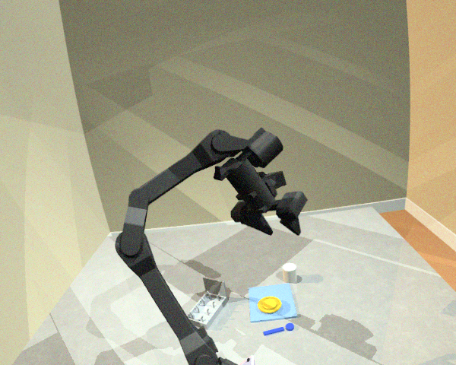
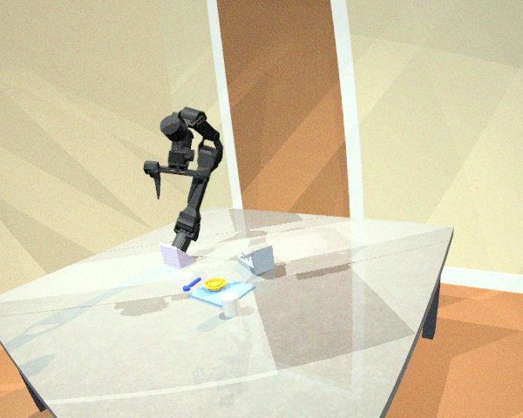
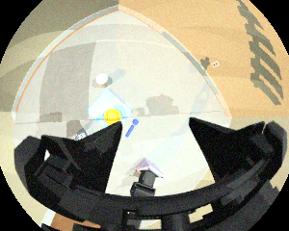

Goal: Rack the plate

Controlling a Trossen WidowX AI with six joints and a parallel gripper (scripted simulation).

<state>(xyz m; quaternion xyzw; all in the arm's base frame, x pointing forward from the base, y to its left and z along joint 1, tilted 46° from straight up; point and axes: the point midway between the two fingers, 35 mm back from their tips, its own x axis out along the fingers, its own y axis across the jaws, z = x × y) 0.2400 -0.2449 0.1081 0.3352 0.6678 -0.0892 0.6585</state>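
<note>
The yellow plate is 270 mm below my gripper tip, 60 mm ahead of it and 50 mm to the left of it. From my gripper tip the other things lie so: white cup (260 mm below, 190 mm ahead, 10 mm to the right); then blue spoon (280 mm below, 30 mm behind, 20 mm to the left); then grey dish rack (260 mm below, 240 mm to the left, 40 mm ahead).
</note>
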